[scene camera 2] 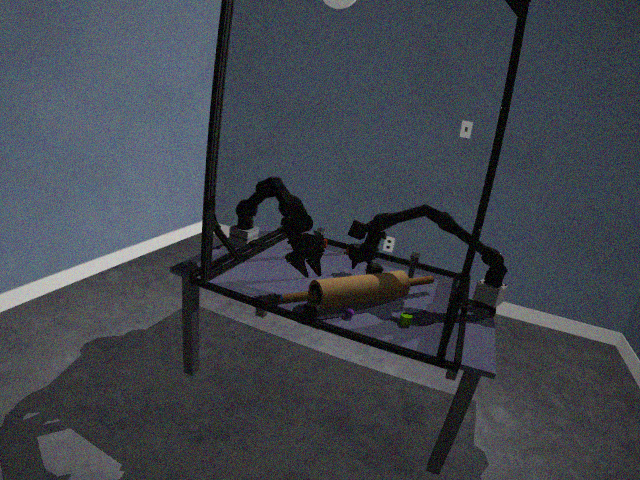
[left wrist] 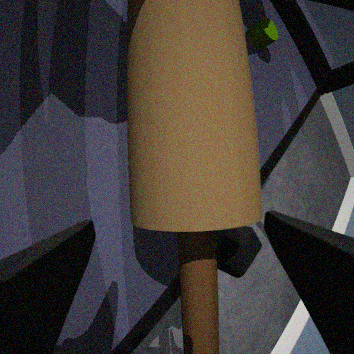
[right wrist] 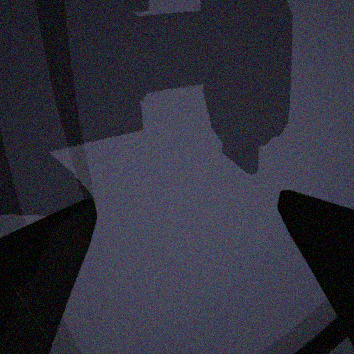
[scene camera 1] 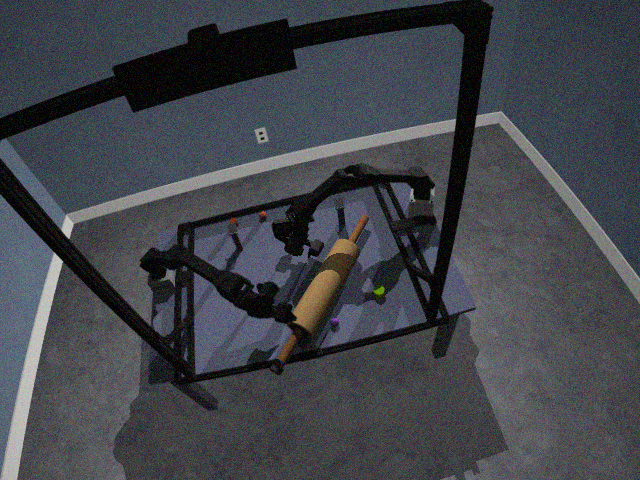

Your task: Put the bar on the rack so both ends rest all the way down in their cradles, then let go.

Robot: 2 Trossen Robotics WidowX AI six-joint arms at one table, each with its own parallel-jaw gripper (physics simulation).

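Frame: origin at the left arm's base, x ahead, y left, z up, level; millimetres.
Seen in the pictures: left gripper, between the fingertips: (scene camera 2: 313, 276) (left wrist: 180, 224); right gripper, between the fingertips: (right wrist: 188, 203); left arm's base, origin of its link: (scene camera 2: 244, 227) (scene camera 1: 159, 271); right arm's base, origin of its link: (scene camera 2: 493, 283) (scene camera 1: 422, 194).
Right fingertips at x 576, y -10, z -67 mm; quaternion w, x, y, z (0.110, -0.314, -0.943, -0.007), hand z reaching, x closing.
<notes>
Offsets run from my right fingertips to a thing's middle. "pt": to the spot under its first point.
The bar, a thick tan cylinder with thin brown ends {pt dx +61, dy -273, dz +88 mm} (scene camera 1: 323, 294) (scene camera 2: 351, 291) (left wrist: 192, 125), lies low and slanted across the table. Its lower end reaches over the front rail in scene camera 1. The rack appears to be two slim posts, one {dx +203, dy +108, dz +54 mm} (scene camera 1: 340, 217) (scene camera 2: 414, 264) behind the bar's upper end, one {pt dx -239, dy +92, dz +55 mm} (scene camera 1: 236, 240) farther left; the bar is apart from both. My left gripper (scene camera 1: 286, 314) (scene camera 2: 312, 273) (left wrist: 180, 224) is open above the bar's near end, fingers either side in the wrist view. My right gripper (scene camera 1: 305, 252) (right wrist: 188, 203) is open and empty, left of the upper barrel.
A green piece {dx +258, dy -266, dz +5 mm} (scene camera 1: 379, 291) (scene camera 2: 406, 318) (left wrist: 262, 35) and a purple ball {dx +76, dy -345, dz +5 mm} (scene camera 1: 334, 321) (scene camera 2: 349, 313) lie right of the bar. Orange pieces {dx -124, dy +245, dz +7 mm} (scene camera 1: 263, 214) sit near the back rail. A dark block (left wrist: 240, 252) shows beside the bar's near handle. A black frame (scene camera 1: 467, 103) surrounds the table.
</notes>
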